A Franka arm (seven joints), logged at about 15 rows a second.
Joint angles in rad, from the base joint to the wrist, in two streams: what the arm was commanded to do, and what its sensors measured. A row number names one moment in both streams.
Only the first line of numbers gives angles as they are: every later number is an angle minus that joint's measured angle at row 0.
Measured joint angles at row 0:
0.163 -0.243 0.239 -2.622 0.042 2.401 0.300
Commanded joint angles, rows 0 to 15:
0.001 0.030 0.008 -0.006 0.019 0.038 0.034
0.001 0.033 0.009 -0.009 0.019 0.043 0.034
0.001 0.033 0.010 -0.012 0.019 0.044 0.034
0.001 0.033 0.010 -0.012 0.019 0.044 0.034
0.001 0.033 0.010 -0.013 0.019 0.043 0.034
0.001 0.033 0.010 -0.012 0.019 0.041 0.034
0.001 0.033 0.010 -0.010 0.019 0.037 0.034
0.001 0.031 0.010 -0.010 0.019 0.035 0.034
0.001 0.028 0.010 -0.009 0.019 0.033 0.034
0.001 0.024 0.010 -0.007 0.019 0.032 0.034
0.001 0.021 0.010 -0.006 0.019 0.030 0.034
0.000 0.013 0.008 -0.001 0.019 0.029 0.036
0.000 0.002 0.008 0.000 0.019 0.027 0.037
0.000 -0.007 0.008 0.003 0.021 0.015 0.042
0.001 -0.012 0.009 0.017 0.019 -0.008 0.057
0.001 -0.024 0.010 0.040 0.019 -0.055 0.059
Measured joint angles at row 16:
0.000 0.025 0.003 0.001 0.001 0.022 0.027
